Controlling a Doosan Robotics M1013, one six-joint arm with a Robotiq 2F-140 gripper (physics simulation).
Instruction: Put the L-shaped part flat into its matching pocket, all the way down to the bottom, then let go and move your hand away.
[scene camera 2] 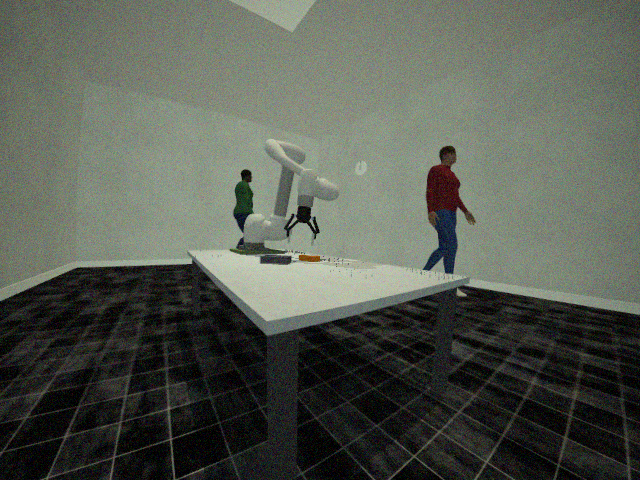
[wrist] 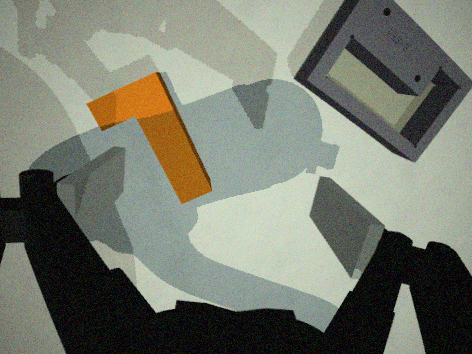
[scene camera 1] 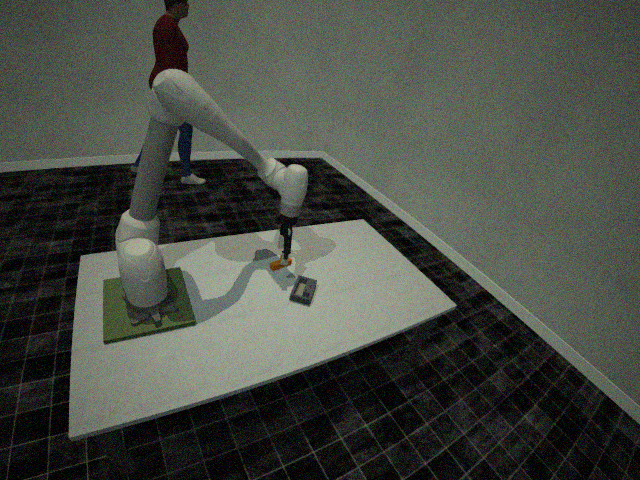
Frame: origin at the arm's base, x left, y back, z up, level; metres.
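Seen in the pictures: gripper, fingertip midpoint: (scene camera 2: 300, 244) (wrist: 222, 183) (scene camera 1: 282, 256); arm's base at its link origin: (scene camera 2: 253, 249) (scene camera 1: 149, 303).
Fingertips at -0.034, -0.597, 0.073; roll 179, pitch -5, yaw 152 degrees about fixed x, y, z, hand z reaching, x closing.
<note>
Offsets run from my fingertips to a thing's top centre, as dx, dy, dz. "*": to the spot under its first point. Level surfaces: height alone.
The orange L-shaped part @(+0.047, -0.024, -0.063) (scene camera 1: 276, 266) (scene camera 2: 309, 258) (wrist: 170, 145) lies flat on the white table, outside the pocket. The dark grey block @(-0.170, -0.013, -0.056) (scene camera 1: 310, 285) (scene camera 2: 275, 259) (wrist: 382, 42) lies apart from it on the table; its L-shaped pocket @(* -0.146, -0.024, -0.088) (wrist: 352, 75) is open at the top and shows a pale floor, partly in dark shadow. My gripper (scene camera 1: 285, 258) (scene camera 2: 301, 239) (wrist: 222, 183) is wide open and empty, pointing down above the table. In the wrist view the part lies ahead of the line between my fingertips and nearer the left finger; the block is at the upper right.
The arm's base stands on a green plate (scene camera 1: 114, 320) (scene camera 2: 238, 251) on the white table @(dz -0.093) (scene camera 1: 232, 361) (scene camera 2: 320, 289). A person in red (scene camera 1: 168, 46) (scene camera 2: 440, 191) and a person in green (scene camera 2: 243, 198) are beyond the table. Shadows of the arm fall across the part and tabletop.
</note>
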